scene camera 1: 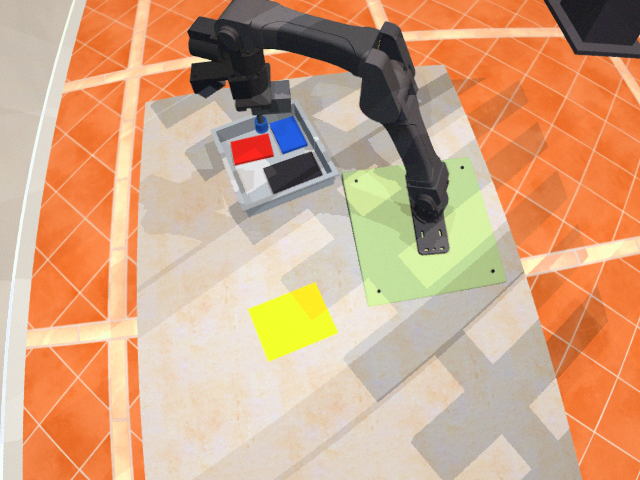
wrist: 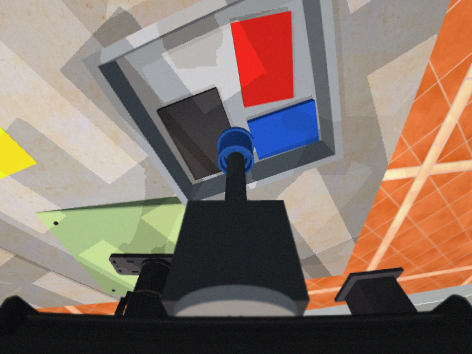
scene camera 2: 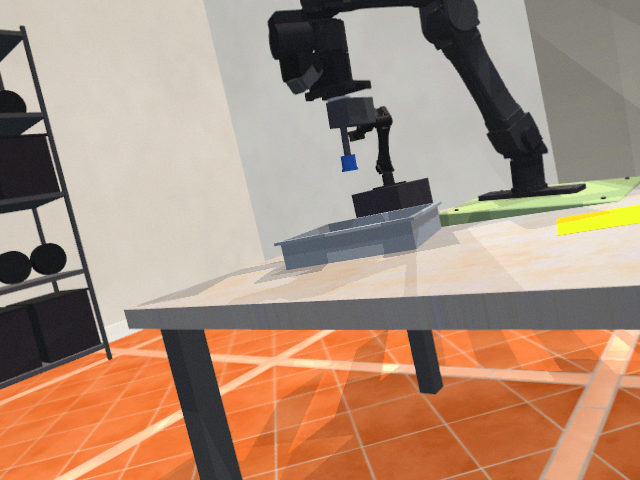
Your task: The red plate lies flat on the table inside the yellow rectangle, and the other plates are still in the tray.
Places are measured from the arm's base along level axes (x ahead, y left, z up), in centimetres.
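Pixels of known places: hand at its tool point: (scene camera 1: 261,127) (wrist: 235,144) (scene camera 2: 350,170); arm's base at its link origin: (scene camera 1: 426,211) (wrist: 159,262) (scene camera 2: 530,194).
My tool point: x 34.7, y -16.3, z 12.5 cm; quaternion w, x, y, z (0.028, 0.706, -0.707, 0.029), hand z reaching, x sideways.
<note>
Ahead of a thing's pixels: the offset from my tool point to its top centre. "*": to the spot under its first point.
The red plate {dx +4.0, dy -4.7, dz -13.0 cm} (scene camera 1: 251,148) (wrist: 270,60) lies flat in the grey tray {dx -1.1, dy -0.7, dz -9.3 cm} (scene camera 1: 292,193) (scene camera 2: 361,242) (wrist: 320,75). The blue plate {dx -5.0, dy -8.2, dz -12.9 cm} (scene camera 1: 288,134) (wrist: 285,129) and the black plate {dx -5.8, dy +3.6, dz -13.0 cm} (scene camera 1: 293,172) (wrist: 197,135) lie in the same tray, apart from it. The tray wall hides the plates in scene camera 2. The yellow rectangle {* dx -3.6, dy +38.2, dz -14.2 cm} (scene camera 1: 292,322) (scene camera 2: 599,219) (wrist: 12,155) on the table bears no plate. My gripper, a blue suction cup (scene camera 1: 261,125) (scene camera 2: 349,163) (wrist: 235,145), hangs above the tray, pointing down, clear of the plates, with nothing on it.
The arm's base stands on a green board (scene camera 1: 382,258) (scene camera 2: 516,209) (wrist: 85,230) beside the tray. A dark box (scene camera 2: 392,196) with a small arm on it shows behind the tray in scene camera 2. A shelf rack (scene camera 2: 73,222) stands at the left there.
</note>
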